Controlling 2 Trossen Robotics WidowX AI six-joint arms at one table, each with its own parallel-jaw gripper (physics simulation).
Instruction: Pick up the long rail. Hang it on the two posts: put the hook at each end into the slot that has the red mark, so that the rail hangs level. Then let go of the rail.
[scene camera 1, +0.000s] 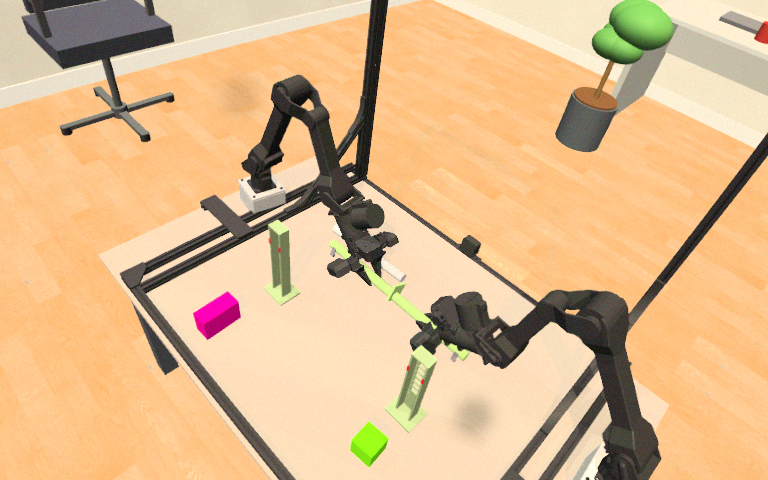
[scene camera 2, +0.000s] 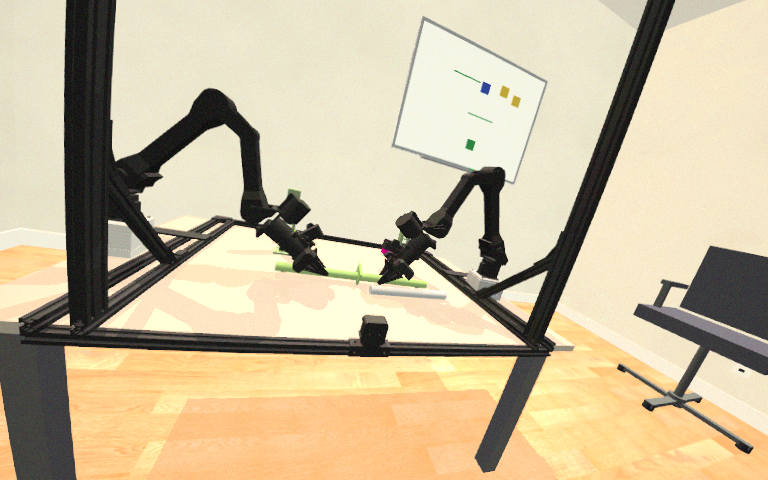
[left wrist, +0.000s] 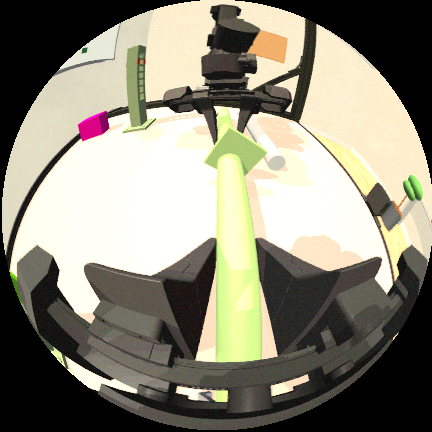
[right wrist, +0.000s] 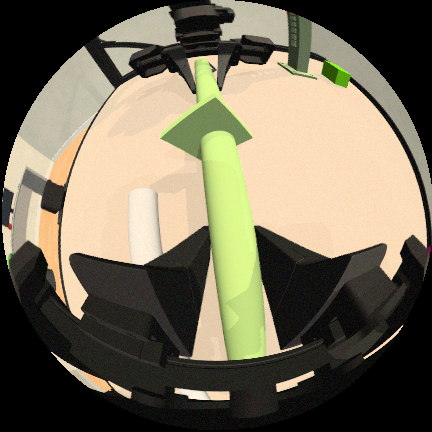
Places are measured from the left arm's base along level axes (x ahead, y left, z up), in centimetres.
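Where they show: left gripper, between the fingertips: (scene camera 1: 420, 318) (scene camera 2: 327, 273) (left wrist: 235, 243) (right wrist: 206, 90); right gripper, between the fingertips: (scene camera 1: 375, 282) (scene camera 2: 377, 282) (right wrist: 231, 231); left arm's base, origin of its link: (scene camera 1: 616, 478) (scene camera 2: 118, 217); right arm's base, origin of its link: (scene camera 1: 261, 184) (scene camera 2: 487, 275).
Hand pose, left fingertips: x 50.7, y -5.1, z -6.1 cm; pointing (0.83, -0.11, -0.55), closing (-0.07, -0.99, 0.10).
Observation:
Each offset is from my left fingertips to the top centre of the thing.
The long light-green rail {dx +8.9, dy -0.5, dz +4.4 cm} (scene camera 1: 413, 310) (scene camera 2: 342, 273) (left wrist: 237, 210) (right wrist: 225, 190), with a square plate at its middle and a small grey hook near each end, lies level at or just above the table top. My left gripper (scene camera 1: 433, 328) (scene camera 2: 323, 272) (left wrist: 235, 243) is shut on one half of the rail. My right gripper (scene camera 1: 368, 277) (scene camera 2: 380, 281) (right wrist: 231, 231) is shut on the other half. One green post {dx +29.5, dy +18.1, dz +20.0 cm} (scene camera 1: 280, 260) (left wrist: 136, 90) stands upright left of the rail in scene camera 1, the other post {dx -12.5, dy +19.5, dz +20.0 cm} (scene camera 1: 423, 357) (right wrist: 300, 45) at the near end. Both carry red marks.
A white rod {dx +23.9, dy -6.7, dz +0.7 cm} (scene camera 1: 393, 270) (scene camera 2: 407, 292) (left wrist: 270, 150) (right wrist: 143, 215) lies beside the rail, on the side away from the posts. A magenta block {dx +31.6, dy +34.6, dz +4.2 cm} (scene camera 1: 218, 315) (left wrist: 94, 126) and a bright green block {dx -12.4, dy +30.9, dz +3.2 cm} (scene camera 1: 369, 444) (right wrist: 336, 74) lie near the posts. A black frame edges the table.

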